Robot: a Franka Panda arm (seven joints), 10 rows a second.
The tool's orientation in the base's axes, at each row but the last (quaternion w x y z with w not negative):
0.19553, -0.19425, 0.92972, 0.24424
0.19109, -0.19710, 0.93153, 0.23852
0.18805, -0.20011, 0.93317, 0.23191
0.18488, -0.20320, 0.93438, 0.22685
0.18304, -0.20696, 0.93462, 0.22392
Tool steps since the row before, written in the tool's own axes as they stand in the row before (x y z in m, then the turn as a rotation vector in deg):
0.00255, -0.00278, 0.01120, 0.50, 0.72, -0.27
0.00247, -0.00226, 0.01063, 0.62, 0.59, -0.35
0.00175, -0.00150, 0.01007, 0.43, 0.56, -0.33
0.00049, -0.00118, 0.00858, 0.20, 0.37, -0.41
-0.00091, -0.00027, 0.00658, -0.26, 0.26, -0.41
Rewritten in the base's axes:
0.00212, 0.00302, -0.01123, -0.83, 0.30, 0.26
0.00172, 0.00302, -0.01059, -0.89, 0.12, 0.22
0.00180, 0.00340, -0.00959, -0.71, 0.16, 0.28
0.00230, 0.00318, -0.00774, -0.45, 0.04, 0.38
0.00254, 0.00331, -0.00518, 0.00, 0.09, 0.54

